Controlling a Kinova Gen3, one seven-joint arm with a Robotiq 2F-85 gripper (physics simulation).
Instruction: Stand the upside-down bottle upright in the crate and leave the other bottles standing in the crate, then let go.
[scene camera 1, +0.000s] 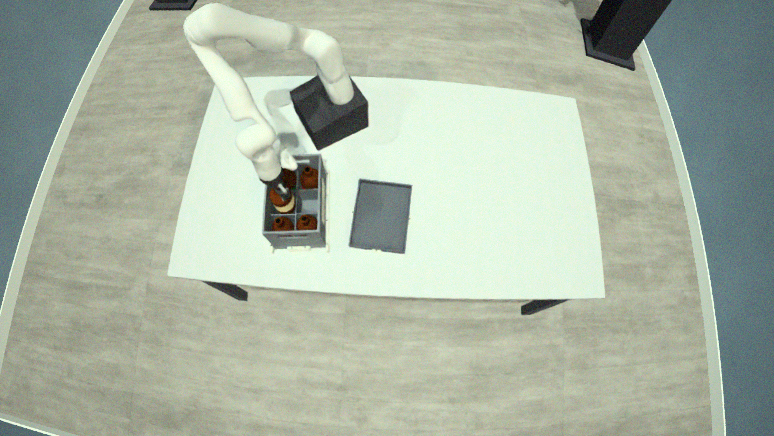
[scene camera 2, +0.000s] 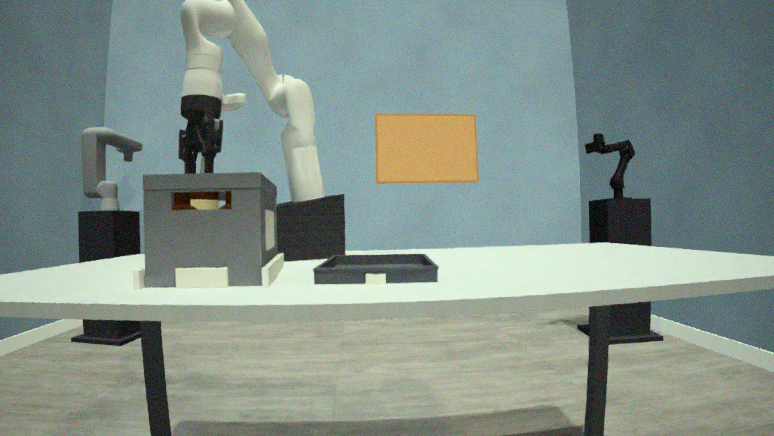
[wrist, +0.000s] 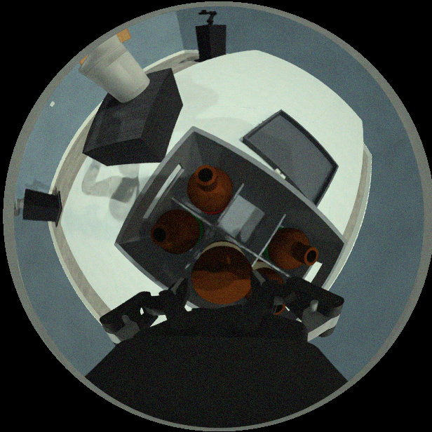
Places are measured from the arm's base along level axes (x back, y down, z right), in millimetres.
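Pixels of known places: gripper, fingertip midpoint: (scene camera 1: 278, 191); arm's base, origin of the base link: (scene camera 1: 341, 94) (scene camera 2: 308, 199).
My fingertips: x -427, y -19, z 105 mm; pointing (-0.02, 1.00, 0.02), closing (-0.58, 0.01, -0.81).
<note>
For each thing: its middle in the pictures, then the offset to it from my fingertips. "spot": a spot on its surface instead. Level surfaces: height alone.
- grey crate, body centre: (scene camera 2: 220, 228) (scene camera 1: 296, 202) dx +6, dy +91, dz -43 mm
- white table, its level: dy +179 mm
- upside-down brown bottle, body centre: (scene camera 1: 284, 203) dx -3, dy +93, dz -2 mm
- middle-right compartment, surface spot: (scene camera 1: 308, 201) spot: dx +48, dy +171, dz -62 mm
- shallow dark tray, body centre: (scene camera 2: 377, 266) (scene camera 1: 381, 215) dx +44, dy +166, dz -329 mm
- crate's foot, surface spot: (scene camera 2: 201, 277) spot: dx -137, dy +162, dz -78 mm
A grey crate (scene camera 1: 294, 239) (scene camera 2: 205, 246) (wrist: 278, 193) with six compartments stands on the left of the white table (scene camera 1: 486, 189). The upside-down brown bottle (scene camera 1: 281, 201) (wrist: 221, 273) stands in the middle-left compartment, flat base up. Upright brown bottles stand in the back two compartments (scene camera 1: 308, 176) (wrist: 209, 188) (wrist: 174, 231) and the front two (scene camera 1: 306, 221) (scene camera 1: 281, 223) (wrist: 292, 252). The middle-right compartment (scene camera 1: 308, 201) is empty. My gripper (scene camera 1: 282, 189) (scene camera 2: 197, 167) (wrist: 220, 287) is open. It points down at the crate's top, with a finger on either side of the upside-down bottle's base.
A shallow dark tray (scene camera 1: 380, 215) (scene camera 2: 373, 269) (wrist: 289, 157) lies to the right of the crate. The arm's black base block (scene camera 1: 330, 116) (scene camera 2: 311, 227) (wrist: 132, 120) stands behind the crate. Cream blocks sit against the crate's foot (scene camera 2: 201, 277).
</note>
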